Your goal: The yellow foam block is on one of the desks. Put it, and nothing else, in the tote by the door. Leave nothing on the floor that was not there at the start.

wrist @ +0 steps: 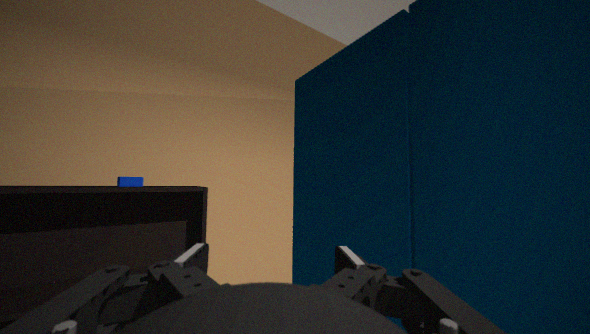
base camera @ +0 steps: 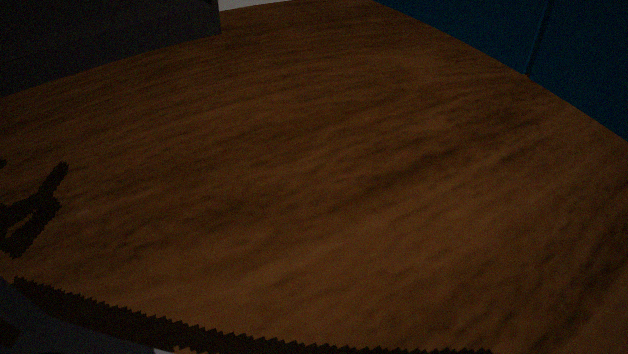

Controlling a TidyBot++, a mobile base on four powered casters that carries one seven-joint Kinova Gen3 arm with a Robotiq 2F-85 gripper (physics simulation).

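Places are measured from the arm's base along level axes (x ahead, y left, z up), in metres.
Where they show: gripper, fingertip midpoint: [wrist: 272,259].
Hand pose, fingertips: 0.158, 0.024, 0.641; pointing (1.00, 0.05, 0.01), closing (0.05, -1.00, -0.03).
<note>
After its pixels a point has its place, as x, y, z.
My gripper [wrist: 272,259] {0.158, 0.024, 0.641} is open and empty at the bottom of the wrist view, its two fingers wide apart and facing the room. The yellow foam block, the desks and the tote do not show in either view.
A dark shelf unit [wrist: 204,220] {1.101, 0.418, 0.503} stands at the left in the wrist view, with a small blue block [wrist: 130,182] {1.051, 0.746, 0.682} on top. A tall blue partition [wrist: 350,175] [base camera: 590,60] stands at the right. A dark furniture side [base camera: 110,35] {0.922, 0.699, -0.313} meets the wooden floor [base camera: 310,175] {0.469, 0.045, -0.397} at the upper left.
</note>
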